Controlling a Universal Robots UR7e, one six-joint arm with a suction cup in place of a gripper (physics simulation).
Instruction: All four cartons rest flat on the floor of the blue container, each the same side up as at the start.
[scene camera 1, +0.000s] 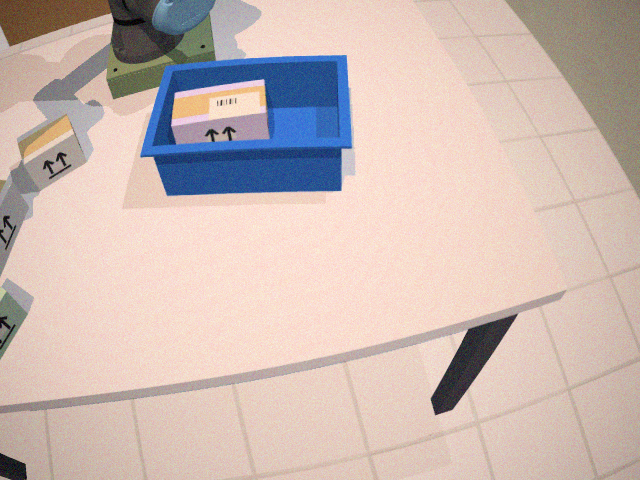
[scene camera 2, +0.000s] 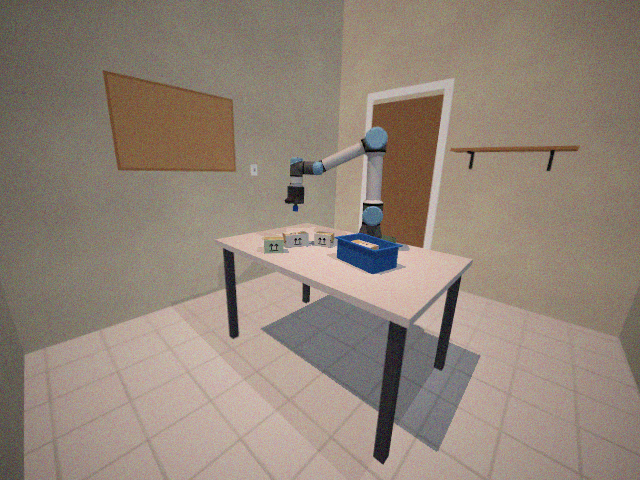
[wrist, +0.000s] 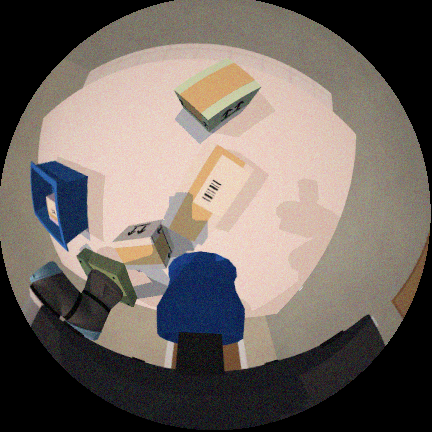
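Seen in the pictures: hand, tool point: (scene camera 2: 295, 211) (wrist: 201, 277); arm's base, link origin: (scene camera 1: 148, 40) (wrist: 105, 283).
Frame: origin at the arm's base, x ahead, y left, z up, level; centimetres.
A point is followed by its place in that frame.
The blue container (scene camera 1: 253, 173) @[x 38.6, y 19.2, z -0.9 cm] (scene camera 2: 366, 259) @[x 39.7, y 27.1, z 0.3 cm] (wrist: 75, 202) @[x 29.9, y 5.7, z -1.0 cm] stands on the table. A pinkish carton (scene camera 1: 219, 111) @[x 28.5, y 14.9, z 3.2 cm] (scene camera 2: 364, 243) @[x 26.0, y 15.1, z 3.2 cm] (wrist: 51, 207) @[x 27.6, y 16.7, z 3.3 cm] with a label on top sits upright in its left part in scene camera 1. A white-and-tan carton (scene camera 1: 55, 157) @[x 27.6, y -15.9, z -0.4 cm] (scene camera 2: 323, 239) @[x 27.5, y -15.5, z -0.9 cm] (wrist: 137, 250) @[x 25.8, y -18.4, z 2.3 cm], a longer labelled carton (scene camera 1: 11, 217) @[x 37.7, y -24.4, z -2.1 cm] (scene camera 2: 296, 239) @[x 41.3, y -25.3, z -0.8 cm] (wrist: 215, 192) @[x 40.2, y -30.6, z 2.2 cm] and a green carton (scene camera 1: 10, 315) @[x 56.6, y -21.7, z -1.9 cm] (scene camera 2: 273, 245) @[x 59.3, y -23.5, z -1.0 cm] (wrist: 217, 95) @[x 54.5, y -27.2, z 2.2 cm] stand outside on the table, arrows pointing up. My suction gripper (scene camera 2: 295, 208) (wrist: 202, 265) is open, with no carton on its cup. It hangs high above the table's cartons.
The arm's green base plate (scene camera 1: 139, 77) @[x 9.4, y -1.4, z -1.9 cm] (wrist: 127, 285) @[x 0.8, y -8.7, z -3.1 cm] stands behind the container, near the white-and-tan carton. The table (scene camera 1: 330, 268) @[x 53.1, y 28.1, z -5.7 cm] (scene camera 2: 310, 268) @[x 58.3, y 7.5, z -5.7 cm] has its front edge far from the container in scene camera 1. A shelf and a door are on the wall behind.
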